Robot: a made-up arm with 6 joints. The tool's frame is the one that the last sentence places.
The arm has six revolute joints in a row. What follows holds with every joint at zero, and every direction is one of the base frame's. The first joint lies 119 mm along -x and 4 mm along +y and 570 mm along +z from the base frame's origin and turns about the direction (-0.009, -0.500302, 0.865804), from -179.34 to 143.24 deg. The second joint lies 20 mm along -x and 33 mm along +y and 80 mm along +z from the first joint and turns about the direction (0.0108, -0.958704, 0.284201), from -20.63 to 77.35 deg. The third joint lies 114 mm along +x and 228 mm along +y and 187 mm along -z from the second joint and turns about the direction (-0.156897, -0.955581, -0.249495), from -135.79 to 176.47 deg. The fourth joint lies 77 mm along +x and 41 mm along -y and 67 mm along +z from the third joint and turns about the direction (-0.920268, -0.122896, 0.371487), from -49.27 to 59.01 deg. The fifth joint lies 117 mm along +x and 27 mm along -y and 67 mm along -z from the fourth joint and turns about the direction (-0.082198, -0.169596, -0.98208), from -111.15 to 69.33 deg. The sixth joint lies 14 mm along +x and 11 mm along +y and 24 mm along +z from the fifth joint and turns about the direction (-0.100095, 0.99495, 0.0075), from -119.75 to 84.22 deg. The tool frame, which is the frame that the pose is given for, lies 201 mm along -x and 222 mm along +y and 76 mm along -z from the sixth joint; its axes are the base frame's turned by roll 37.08, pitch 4.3 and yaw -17.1 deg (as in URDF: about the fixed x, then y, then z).
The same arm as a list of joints. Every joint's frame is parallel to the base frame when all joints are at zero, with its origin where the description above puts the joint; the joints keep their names.
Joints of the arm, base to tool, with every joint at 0 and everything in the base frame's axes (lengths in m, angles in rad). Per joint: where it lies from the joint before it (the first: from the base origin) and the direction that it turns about. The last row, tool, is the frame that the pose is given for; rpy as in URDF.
joint 1: xyz -0.119 0.004 0.57 axis -0.009 -0.500302 0.865804
joint 2: xyz -0.02 0.033 0.08 axis 0.0108 -0.958704 0.284201
joint 3: xyz 0.114 0.228 -0.187 axis -0.156897 -0.955581 -0.249495
joint 4: xyz 0.077 -0.041 0.067 axis -0.920268 -0.122896 0.371487
joint 5: xyz 0.117 -0.027 -0.067 axis -0.082198 -0.169596 -0.98208
joint 6: xyz 0.014 0.011 0.024 axis -0.100105 0.994949 0.0075
tool: xyz -0.201 0.222 -0.076 rpy 0.6472 0.075 -0.2985
Joint limits (rad, base to tool): -3.1301..2.5 -0.3601..1.35 -2.37..3.08 -0.8599..1.0299 -1.9399..1.21 -2.09..1.4699

